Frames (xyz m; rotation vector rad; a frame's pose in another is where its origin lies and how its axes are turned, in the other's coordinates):
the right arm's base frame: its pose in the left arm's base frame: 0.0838 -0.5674 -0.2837 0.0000 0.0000 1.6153
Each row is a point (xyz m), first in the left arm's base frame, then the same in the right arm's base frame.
Working: the left arm's base frame: its pose in the right arm's base frame: 0.5706 0.0585 0.2837 0.0000 0.0000 -1.6153

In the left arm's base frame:
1: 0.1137 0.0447 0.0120
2: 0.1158 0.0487 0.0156
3: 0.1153 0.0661 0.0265
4: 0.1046 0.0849 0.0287
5: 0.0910 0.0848 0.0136
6: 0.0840 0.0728 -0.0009
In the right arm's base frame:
1: 0.6102 -0.0571 0.2957
2: 0.6141 -0.0594 0.2993
3: 0.6315 -0.0597 0.3102
4: 0.6507 -0.0498 0.3124
5: 0.6512 -0.0362 0.2973
6: 0.6396 -0.0287 0.2828

